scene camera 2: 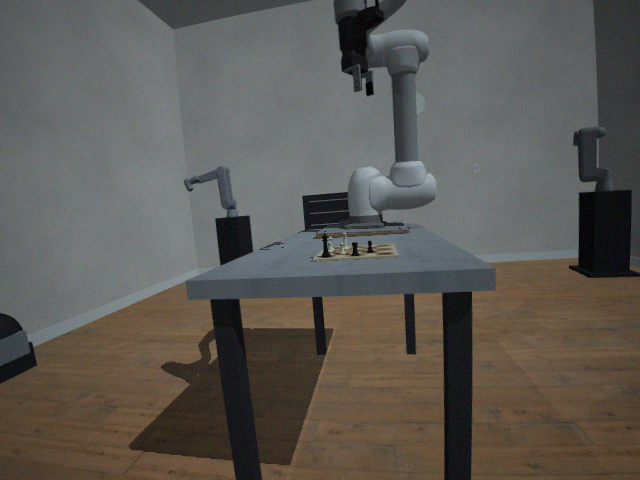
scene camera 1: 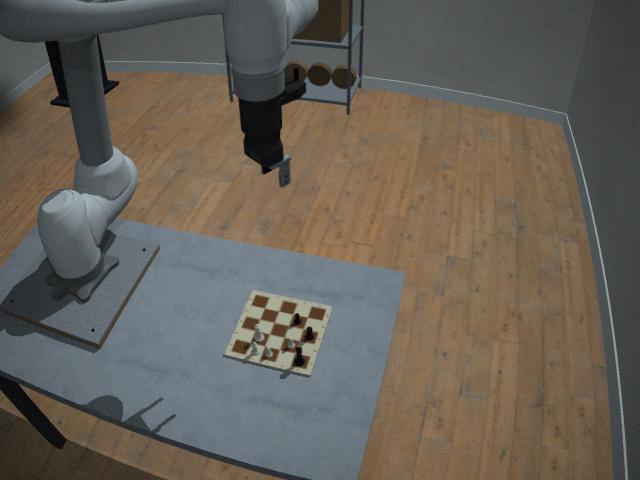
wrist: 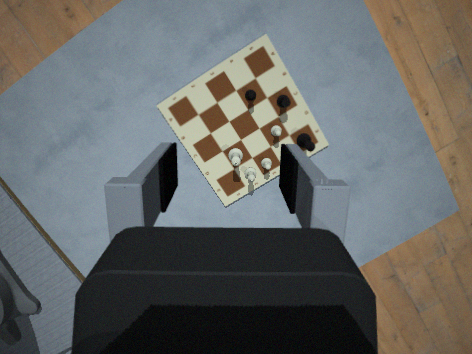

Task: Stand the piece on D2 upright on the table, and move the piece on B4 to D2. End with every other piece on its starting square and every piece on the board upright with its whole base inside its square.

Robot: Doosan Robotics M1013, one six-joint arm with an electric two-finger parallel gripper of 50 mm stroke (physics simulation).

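Where they show: gripper, fingertip midpoint: (scene camera 2: 364,93) (scene camera 1: 275,178) (wrist: 228,165); arm's base, link origin: (scene camera 2: 366,226) (scene camera 1: 82,272).
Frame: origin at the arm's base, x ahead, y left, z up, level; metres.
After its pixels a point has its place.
Note:
The piece on D2 is a tall white one (scene camera 1: 258,333) {x 0.586, y 0.021, z 0.008 m} (scene camera 2: 344,241) {x 0.589, y 0.024, z 0.007 m} (wrist: 235,156) {x 0.586, y 0.031, z 0.020 m}, standing upright on its dark square. The piece on B4 is a small black pawn (scene camera 1: 296,319) {x 0.650, y 0.105, z -0.004 m} (scene camera 2: 370,246) {x 0.654, y 0.110, z -0.002 m} (wrist: 250,95) {x 0.650, y 0.110, z 0.014 m}, also upright. Both stand on the chessboard (scene camera 1: 273,304) {x 0.571, y 0.137, z -0.017 m} (scene camera 2: 361,258) {x 0.727, y 0.096, z -0.021 m} (wrist: 201,98) {x 0.573, y 0.139, z -0.017 m}, which lies on the grey table (scene camera 1: 196,330) {x 0.422, y -0.017, z -0.023 m} (scene camera 2: 341,285) {x 0.896, y 0.082, z -0.045 m} (wrist: 100,115) {x 0.400, y 0.189, z -0.023 m}. My gripper (scene camera 1: 275,174) {x 0.616, y 0.116, z 0.415 m} (scene camera 2: 363,86) {x 0.616, y 0.116, z 0.415 m} (wrist: 228,165) {x 0.616, y 0.116, z 0.415 m} is open and empty, high above the table. In the wrist view the white D2 piece shows between the fingers and the black pawn beyond them.
White pieces stand on E2 (scene camera 1: 254,349) {x 0.595, y -0.022, z 0.000 m} (wrist: 250,173) {x 0.595, y -0.013, z -0.002 m}, right beside D2, on E3 (scene camera 1: 268,352) {x 0.628, y -0.014, z -0.004 m} (wrist: 266,163) {x 0.627, y -0.007, z 0.004 m} and on D4 (scene camera 1: 290,343) {x 0.666, y 0.031, z -0.005 m} (wrist: 276,131) {x 0.665, y 0.038, z 0.012 m}. A black rook (scene camera 1: 309,333) {x 0.699, y 0.072, z 0.002 m} (wrist: 283,101) {x 0.694, y 0.079, z 0.016 m} is on C5, a tall black piece (scene camera 1: 299,357) {x 0.706, y -0.007, z 0.009 m} (wrist: 304,140) {x 0.702, y 0.003, z 0.005 m} on E5. The arm's base plate (scene camera 1: 124,273) {x 0.130, y 0.056, z -0.003 m} lies left.

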